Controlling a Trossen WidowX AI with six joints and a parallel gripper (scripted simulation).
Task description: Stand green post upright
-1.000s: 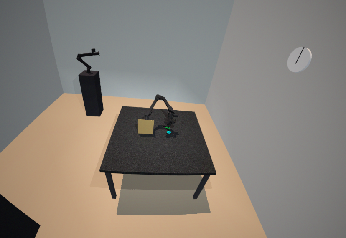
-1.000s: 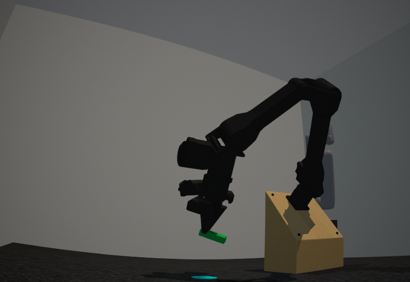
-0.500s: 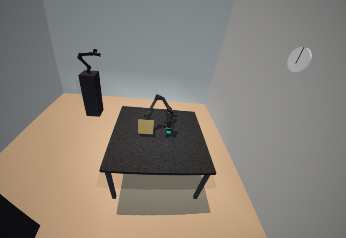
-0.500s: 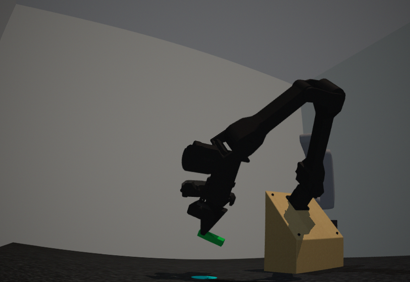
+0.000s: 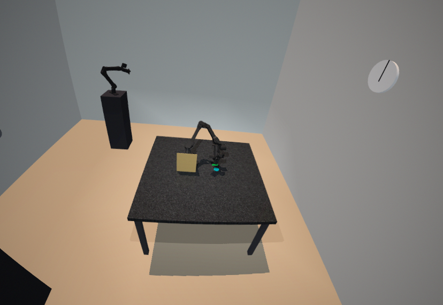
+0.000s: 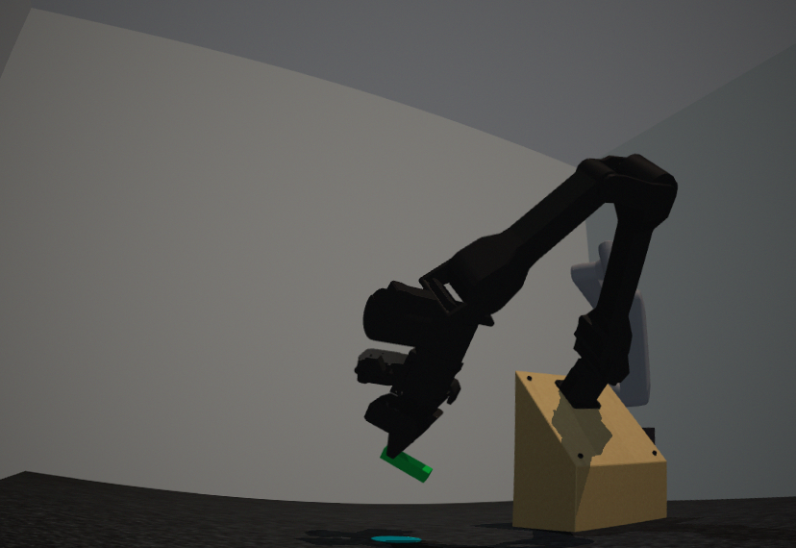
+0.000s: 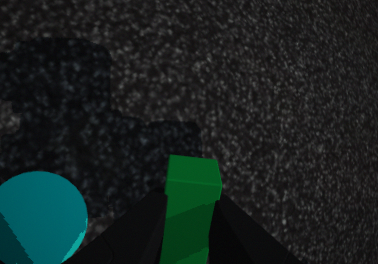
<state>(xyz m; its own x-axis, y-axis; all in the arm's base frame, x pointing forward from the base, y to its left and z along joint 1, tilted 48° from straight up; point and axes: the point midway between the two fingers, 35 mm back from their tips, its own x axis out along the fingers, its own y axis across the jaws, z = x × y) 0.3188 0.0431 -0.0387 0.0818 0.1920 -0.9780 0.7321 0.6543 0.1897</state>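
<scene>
The cyan circle is 110 mm below my gripper tip, 50 mm to the left of it and 20 mm ahead of it. From my gripper tip the other things lie so: green post 10 mm to the left, 10 mm below, 10 mm behind.
</scene>
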